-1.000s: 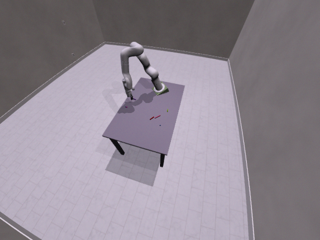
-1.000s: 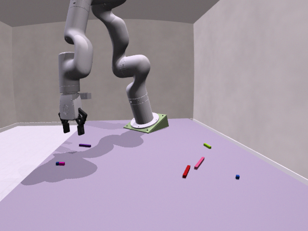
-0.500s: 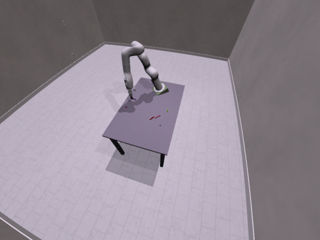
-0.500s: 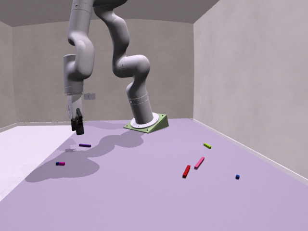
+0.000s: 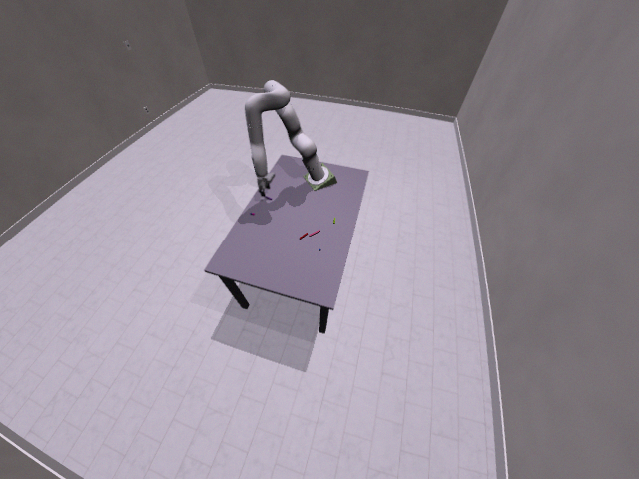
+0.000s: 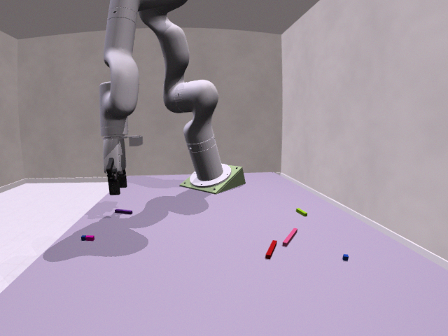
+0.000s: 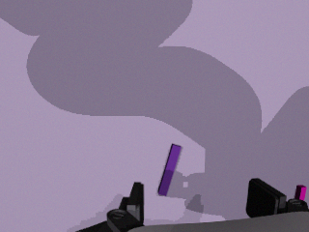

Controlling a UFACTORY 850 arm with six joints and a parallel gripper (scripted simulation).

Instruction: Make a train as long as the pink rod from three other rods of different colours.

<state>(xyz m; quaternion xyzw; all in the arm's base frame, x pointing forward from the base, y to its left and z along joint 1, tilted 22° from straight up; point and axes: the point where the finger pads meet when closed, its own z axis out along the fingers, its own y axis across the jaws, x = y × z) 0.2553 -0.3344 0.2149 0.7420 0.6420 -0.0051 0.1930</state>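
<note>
The purple rod is 8 cm below my hand, 1 cm to the left of it and 1 cm behind it. From my hand the other things lie so: magenta rod 16 cm ahead, 8 cm below, 7 cm to the right; then pink rod 40 cm to the left, 31 cm ahead, 8 cm below; then red rod 34 cm ahead, 33 cm to the left, 8 cm below.
</note>
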